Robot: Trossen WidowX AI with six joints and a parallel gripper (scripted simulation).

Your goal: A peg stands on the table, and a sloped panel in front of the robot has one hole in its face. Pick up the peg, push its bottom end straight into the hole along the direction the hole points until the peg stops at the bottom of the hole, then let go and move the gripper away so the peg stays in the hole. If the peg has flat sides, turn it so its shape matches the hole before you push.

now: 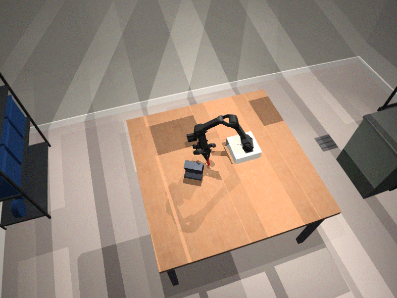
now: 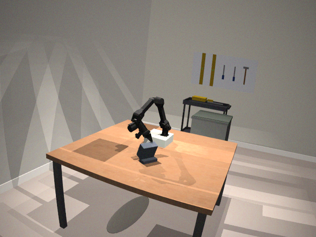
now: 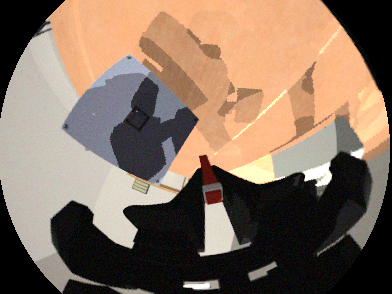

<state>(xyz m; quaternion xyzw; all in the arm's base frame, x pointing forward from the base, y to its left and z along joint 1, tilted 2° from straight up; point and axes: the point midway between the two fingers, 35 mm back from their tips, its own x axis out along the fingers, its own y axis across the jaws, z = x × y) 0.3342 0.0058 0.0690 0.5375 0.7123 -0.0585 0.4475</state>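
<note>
Right now the sloped panel is 100 mm ahead of my gripper tip, 10 mm to the left of it and 30 mm below it. The rest, counted from my gripper tip: red peg 10 mm to the right, 10 mm above.
</note>
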